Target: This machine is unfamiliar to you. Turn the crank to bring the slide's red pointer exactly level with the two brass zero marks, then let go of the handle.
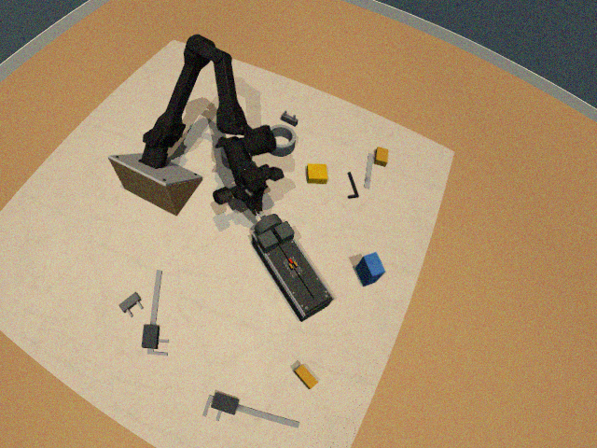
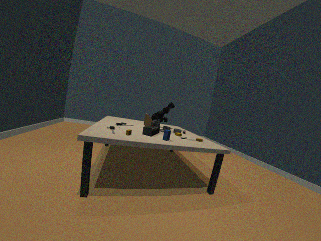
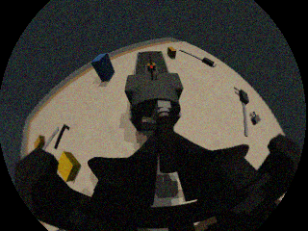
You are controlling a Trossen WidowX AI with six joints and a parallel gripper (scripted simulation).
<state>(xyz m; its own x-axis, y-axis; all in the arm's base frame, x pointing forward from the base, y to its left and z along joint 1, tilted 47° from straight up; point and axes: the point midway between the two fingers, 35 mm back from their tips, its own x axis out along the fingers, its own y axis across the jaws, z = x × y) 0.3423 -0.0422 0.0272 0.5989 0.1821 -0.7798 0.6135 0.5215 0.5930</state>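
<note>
Now: gripper tip 3 cm below the crank handle, 1 cm to the right of it and 1 cm past it. From my gripper tip the other things lie so: yellow block (25 cm to the left, 9 cm ahead, 8 cm below); then red pointer (13 cm ahead, 9 cm to the right, 1 cm below); then blue cube (33 cm ahead, 5 cm below, 1 cm to the right).
</note>
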